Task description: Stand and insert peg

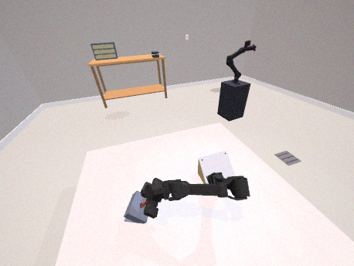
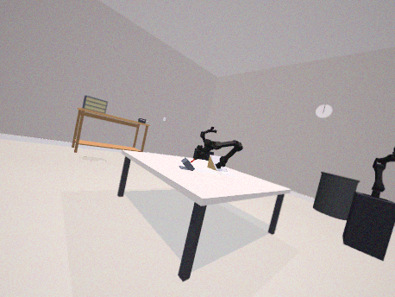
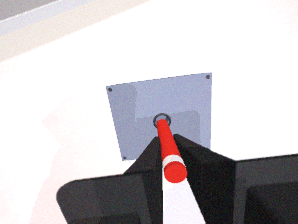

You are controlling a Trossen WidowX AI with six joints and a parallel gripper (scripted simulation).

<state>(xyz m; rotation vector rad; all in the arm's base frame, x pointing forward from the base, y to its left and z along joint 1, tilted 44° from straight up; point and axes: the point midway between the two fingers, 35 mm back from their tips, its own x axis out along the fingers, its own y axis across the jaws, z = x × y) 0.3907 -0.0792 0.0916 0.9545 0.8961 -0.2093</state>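
The grey sloped panel is 40 mm ahead of my gripper tip, 30 mm to the right of it and 60 mm below it. Also, from my gripper tip: red peg 10 mm behind, 10 mm to the left, 10 mm above.
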